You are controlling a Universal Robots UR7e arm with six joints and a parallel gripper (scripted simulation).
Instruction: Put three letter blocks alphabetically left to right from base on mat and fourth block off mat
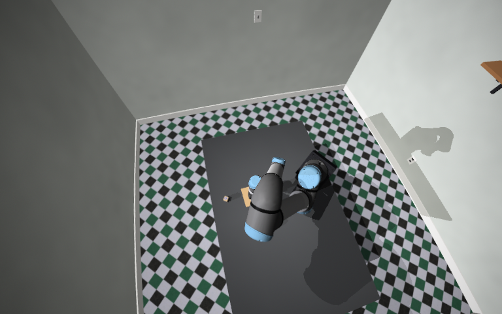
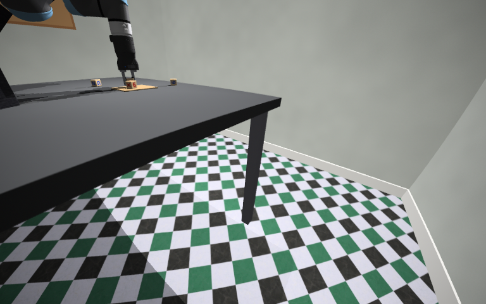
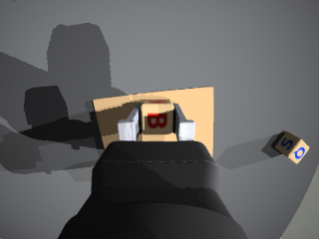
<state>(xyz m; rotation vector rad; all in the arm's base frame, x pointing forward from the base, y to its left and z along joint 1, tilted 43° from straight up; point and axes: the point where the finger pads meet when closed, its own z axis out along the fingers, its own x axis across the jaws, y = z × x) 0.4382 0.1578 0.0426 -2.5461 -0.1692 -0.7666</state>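
Right now my hand is 50 mm to the left of the mat, 20 mm above it and 10 mm short of it. From my hand the other things lie so: G block 80 mm to the right, 10 mm below.
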